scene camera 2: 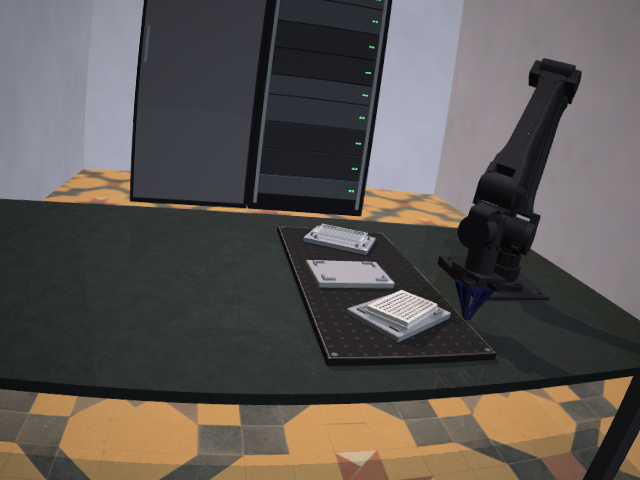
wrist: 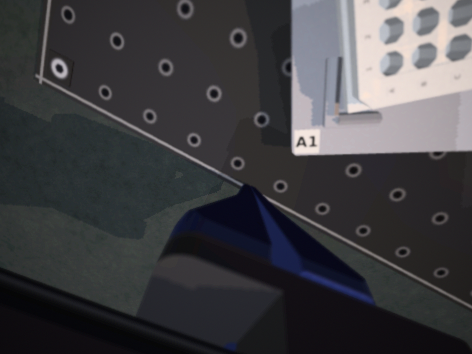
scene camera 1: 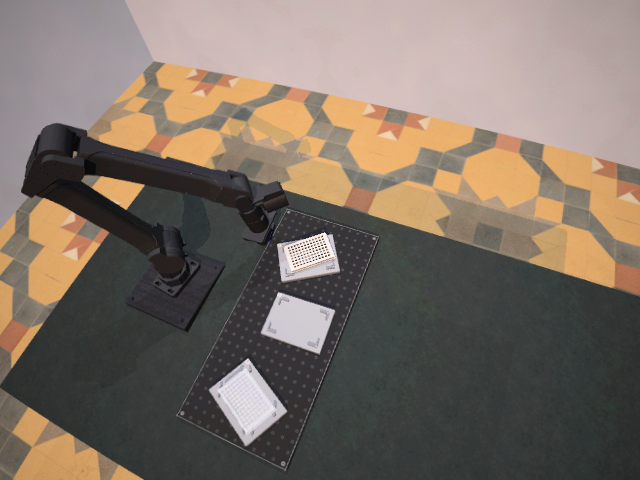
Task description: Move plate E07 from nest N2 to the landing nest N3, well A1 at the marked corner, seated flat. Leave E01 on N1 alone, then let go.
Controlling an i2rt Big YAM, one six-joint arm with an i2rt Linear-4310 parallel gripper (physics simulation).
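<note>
A cream multi-well plate (scene camera 1: 311, 253) (scene camera 2: 403, 308) (wrist: 407, 45) lies skewed on a white nest (scene camera 1: 310, 274) (scene camera 2: 374, 324) (wrist: 380, 137), apparently tilted over its corner guides. In the wrist view its well A1 is at the nest's A1-marked corner. The middle nest (scene camera 1: 298, 322) (scene camera 2: 351, 273) is empty. A clear plate (scene camera 1: 247, 399) (scene camera 2: 338, 235) sits on the far nest (scene camera 1: 277, 411) (scene camera 2: 310, 239). Plate and nest numbers cannot be read. My gripper (scene camera 1: 270, 235) (scene camera 2: 467, 317) (wrist: 244, 195) is shut and empty, beside the cream plate's nest, apart from it.
The nests stand on a black perforated board (scene camera 1: 356, 253) (scene camera 2: 356, 348) with a thin light edge. The arm's base plate (scene camera 1: 201, 289) stands beside the board on the dark green table (scene camera 1: 465, 361) (scene camera 2: 155, 310). A server rack (scene camera 2: 256, 155) stands behind the table.
</note>
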